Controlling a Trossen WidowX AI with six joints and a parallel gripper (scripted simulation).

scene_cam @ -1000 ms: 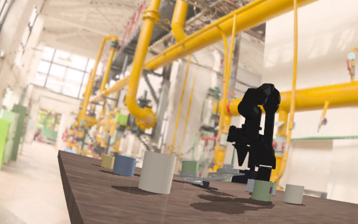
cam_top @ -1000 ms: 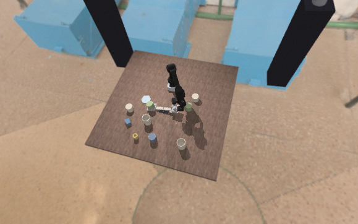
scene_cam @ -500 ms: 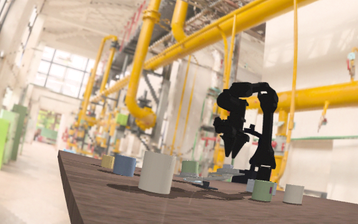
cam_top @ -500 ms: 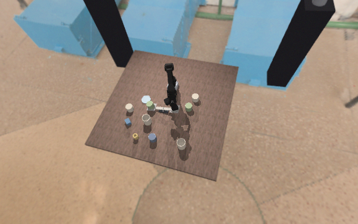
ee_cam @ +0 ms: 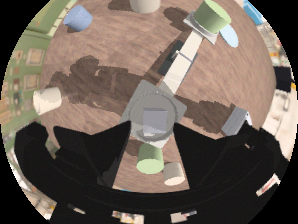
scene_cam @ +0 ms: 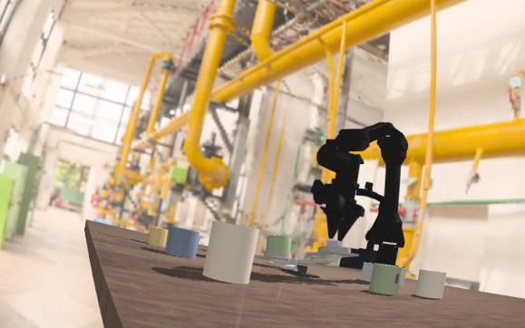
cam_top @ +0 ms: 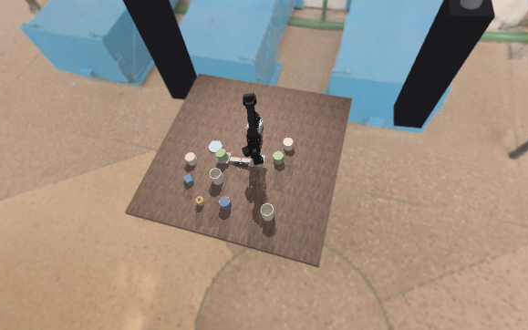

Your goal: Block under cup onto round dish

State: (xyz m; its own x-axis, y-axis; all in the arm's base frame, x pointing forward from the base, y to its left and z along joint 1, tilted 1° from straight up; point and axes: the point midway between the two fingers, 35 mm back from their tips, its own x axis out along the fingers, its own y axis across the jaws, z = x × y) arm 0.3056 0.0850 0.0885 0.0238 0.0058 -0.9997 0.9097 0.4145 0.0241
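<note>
Now: the pale grey block 20 mm below my gripper tip. Also, from my gripper tip: balance (120 mm to the right, 70 mm below, 10 mm behind); blue cylinder (310 mm ahead, 160 mm to the right, 70 mm below); round light blue dish (350 mm to the right, 110 mm behind, 100 mm below).
</note>
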